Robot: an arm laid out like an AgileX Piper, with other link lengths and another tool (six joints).
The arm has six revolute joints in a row. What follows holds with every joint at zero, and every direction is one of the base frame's. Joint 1 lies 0.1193 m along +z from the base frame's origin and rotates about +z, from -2.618 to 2.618 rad. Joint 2 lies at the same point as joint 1 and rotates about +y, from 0 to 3.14 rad. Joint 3 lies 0.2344 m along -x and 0.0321 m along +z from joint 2 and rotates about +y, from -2.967 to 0 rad. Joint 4 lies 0.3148 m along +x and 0.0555 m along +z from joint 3 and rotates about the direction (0.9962, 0, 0.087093), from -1.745 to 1.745 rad. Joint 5 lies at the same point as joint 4 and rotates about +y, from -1.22 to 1.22 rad. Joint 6 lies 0.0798 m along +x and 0.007 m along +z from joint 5 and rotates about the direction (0.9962, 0, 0.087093), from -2.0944 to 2.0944 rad. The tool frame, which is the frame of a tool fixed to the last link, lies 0.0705 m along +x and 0.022 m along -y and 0.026 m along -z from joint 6; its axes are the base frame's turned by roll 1.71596, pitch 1.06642 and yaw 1.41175 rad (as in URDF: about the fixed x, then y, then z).
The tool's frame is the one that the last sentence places.
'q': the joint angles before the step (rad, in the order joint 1, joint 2, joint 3, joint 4, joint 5, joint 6). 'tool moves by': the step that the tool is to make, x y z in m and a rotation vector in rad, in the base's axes. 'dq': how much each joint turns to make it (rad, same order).
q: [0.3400 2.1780 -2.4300 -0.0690 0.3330 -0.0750]
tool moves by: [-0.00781 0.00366 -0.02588 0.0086 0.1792 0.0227]
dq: [0.0000 0.0001 -0.0001 0.0800 0.1660 -0.0090]
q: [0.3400 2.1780 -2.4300 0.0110 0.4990 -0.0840]
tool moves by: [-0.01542 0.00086 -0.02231 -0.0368 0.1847 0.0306]
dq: [0.0000 -0.0079 -0.0001 0.0540 0.1950 -0.0220]
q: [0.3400 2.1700 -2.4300 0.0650 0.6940 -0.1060]
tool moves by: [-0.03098 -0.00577 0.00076 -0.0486 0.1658 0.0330]
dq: [0.0000 -0.0501 0.0001 0.0300 0.2239 -0.0131]
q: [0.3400 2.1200 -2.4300 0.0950 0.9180 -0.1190]
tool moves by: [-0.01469 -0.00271 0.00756 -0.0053 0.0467 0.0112]
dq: [0.0000 -0.0300 -0.0001 0.0130 0.0760 0.0020]
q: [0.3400 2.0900 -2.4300 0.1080 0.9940 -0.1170]
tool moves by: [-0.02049 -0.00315 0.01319 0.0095 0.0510 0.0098]
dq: [0.0000 -0.0440 0.0000 0.0201 0.0880 0.0149]
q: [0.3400 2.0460 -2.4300 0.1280 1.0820 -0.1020]
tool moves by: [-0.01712 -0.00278 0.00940 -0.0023 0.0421 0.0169]
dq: [0.0000 -0.0339 -0.0001 0.0180 0.0751 0.0010]
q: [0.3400 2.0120 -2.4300 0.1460 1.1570 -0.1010]
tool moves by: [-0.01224 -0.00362 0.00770 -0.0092 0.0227 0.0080]
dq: [0.0000 -0.0259 -0.0001 0.0030 0.0511 0.0000]
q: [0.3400 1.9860 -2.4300 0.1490 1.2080 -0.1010]
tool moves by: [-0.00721 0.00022 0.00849 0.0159 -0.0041 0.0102]
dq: [0.0000 -0.0200 0.0000 0.0169 0.0109 0.0000]
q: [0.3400 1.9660 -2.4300 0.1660 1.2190 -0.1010]
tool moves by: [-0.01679 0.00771 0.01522 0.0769 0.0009 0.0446]
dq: [0.0000 -0.0541 0.0302 0.0850 -0.0011 0.0010]
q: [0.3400 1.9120 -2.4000 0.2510 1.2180 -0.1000]
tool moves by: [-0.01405 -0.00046 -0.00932 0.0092 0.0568 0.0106]
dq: [0.0000 -0.0780 0.1270 0.0270 0.0000 0.0060]
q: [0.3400 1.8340 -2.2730 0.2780 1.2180 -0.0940]
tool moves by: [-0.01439 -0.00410 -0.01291 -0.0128 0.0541 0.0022]
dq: [0.0000 -0.0810 0.1360 0.0059 0.0000 0.0011]
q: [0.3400 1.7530 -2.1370 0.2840 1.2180 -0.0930]
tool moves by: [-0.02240 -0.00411 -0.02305 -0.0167 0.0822 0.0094]
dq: [0.0040 -0.1090 0.1920 0.0130 0.0000 0.0000]
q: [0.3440 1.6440 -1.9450 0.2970 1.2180 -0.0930]
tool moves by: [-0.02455 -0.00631 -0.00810 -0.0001 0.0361 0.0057]
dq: [0.0010 -0.1090 0.1430 0.0130 0.0000 0.0000]
